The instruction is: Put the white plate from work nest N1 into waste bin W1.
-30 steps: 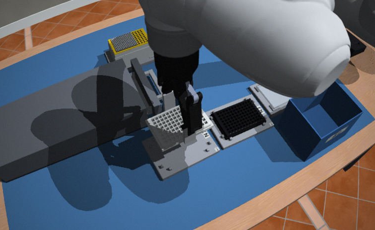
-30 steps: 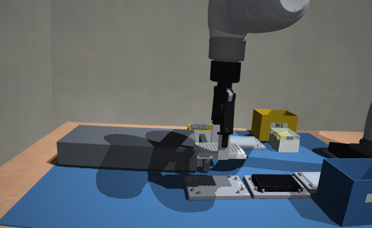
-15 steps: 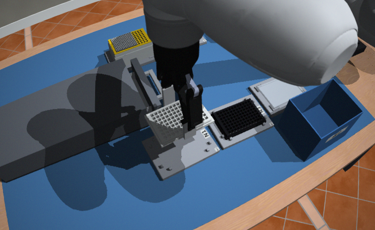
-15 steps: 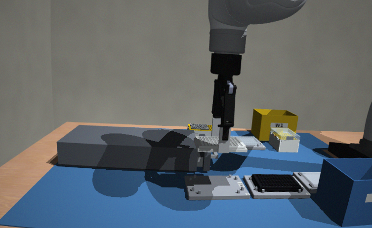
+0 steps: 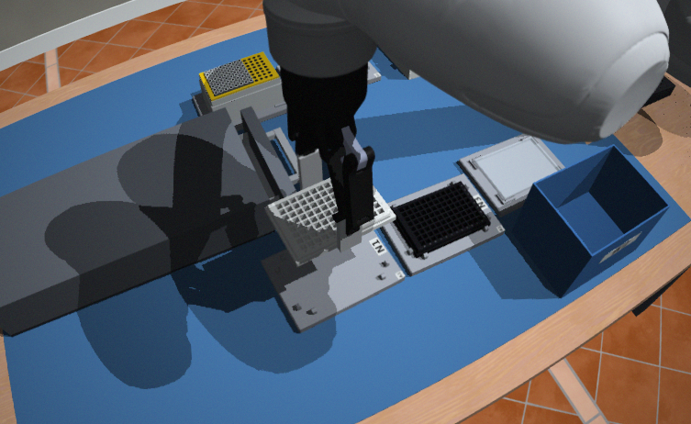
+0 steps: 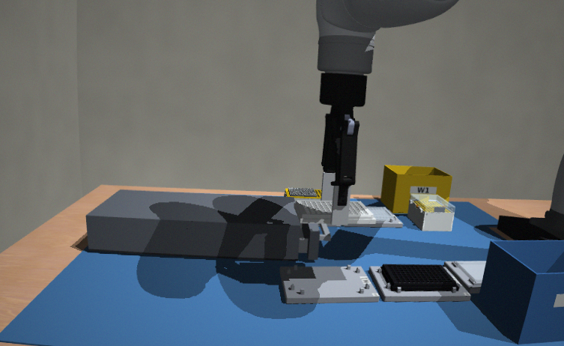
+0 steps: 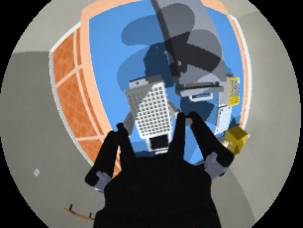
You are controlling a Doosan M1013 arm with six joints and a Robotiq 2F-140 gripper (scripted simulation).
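My hand is 320 mm past the yellow bin W1, 540 mm to the left of it and 130 mm above it. From my hand the other things lie so: white plate: 20 mm below; then black plate: 180 mm behind, 20 mm to the right, 150 mm below; then work nest N1: 160 mm below.
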